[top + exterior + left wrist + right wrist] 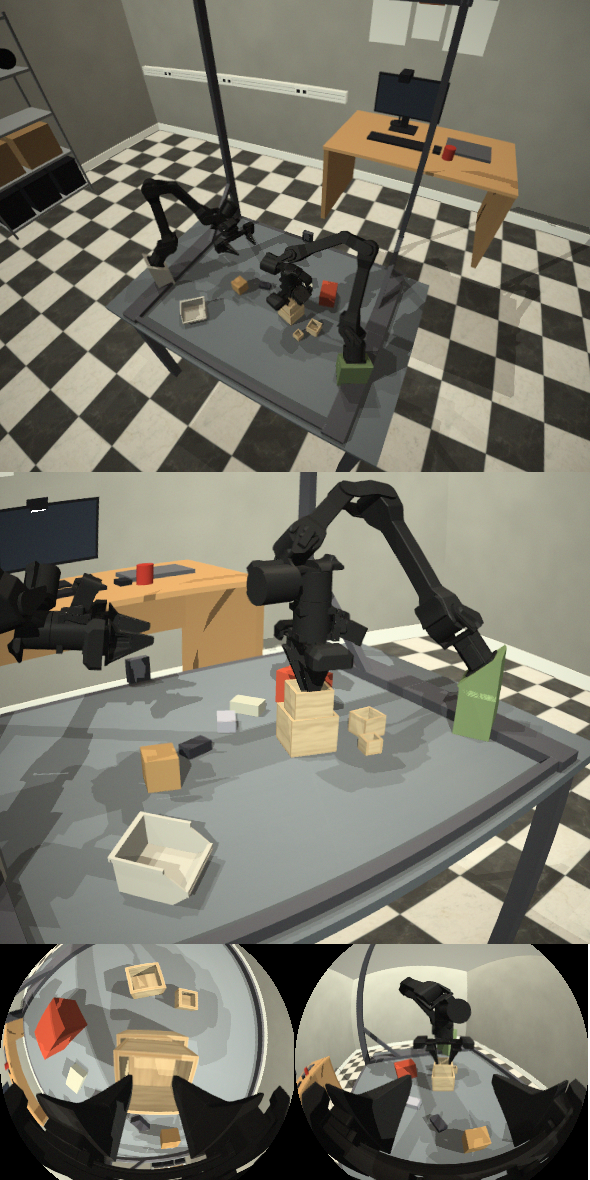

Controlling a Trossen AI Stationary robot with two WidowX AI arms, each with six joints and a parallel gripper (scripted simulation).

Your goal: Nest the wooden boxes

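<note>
My right gripper is now 7 cm short of the orange cube, 1 cm to the right of it and 19 cm above it. Round my right hand: black block: 1 cm ahead, 10 cm to the left, 20 cm below; then grey piece: 4 cm behind, 19 cm to the left, 20 cm below; then cream block: 8 cm behind, 26 cm to the left, 20 cm below.
</note>
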